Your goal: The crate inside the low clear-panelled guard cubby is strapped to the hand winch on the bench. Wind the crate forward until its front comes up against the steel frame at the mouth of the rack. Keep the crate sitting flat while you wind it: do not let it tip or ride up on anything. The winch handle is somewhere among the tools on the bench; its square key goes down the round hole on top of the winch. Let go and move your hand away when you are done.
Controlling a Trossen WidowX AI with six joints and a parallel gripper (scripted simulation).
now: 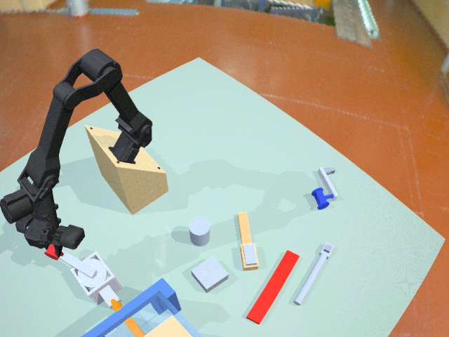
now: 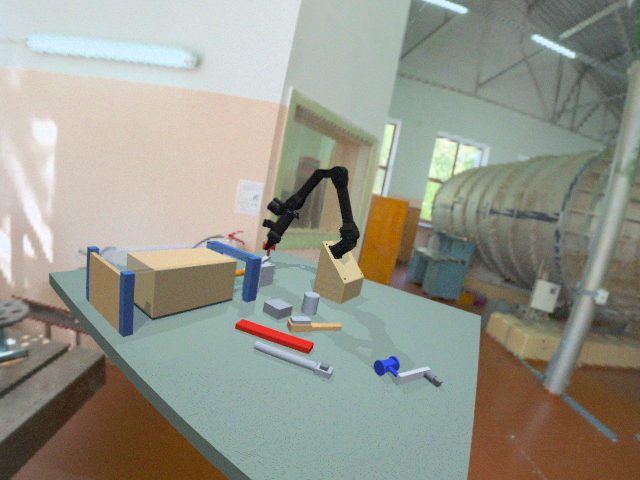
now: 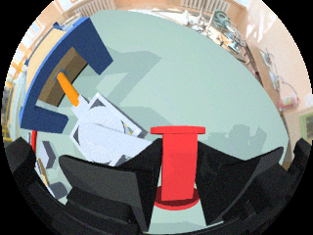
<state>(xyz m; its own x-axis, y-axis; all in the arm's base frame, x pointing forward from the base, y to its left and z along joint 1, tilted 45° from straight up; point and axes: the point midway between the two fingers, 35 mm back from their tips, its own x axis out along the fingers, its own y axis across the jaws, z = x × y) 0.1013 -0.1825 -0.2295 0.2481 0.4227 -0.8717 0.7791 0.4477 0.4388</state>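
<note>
My gripper tip is now 3 cm to the right of the winch handle, 3 cm above it and 2 cm short of it. Round my gripper tip: pale grey winch (10 cm below, 6 cm ahead, 5 cm to the left); red knob (1 cm to the left, 1 cm behind); blue frame (24 cm ahead, 7 cm to the left, 2 cm below).
</note>
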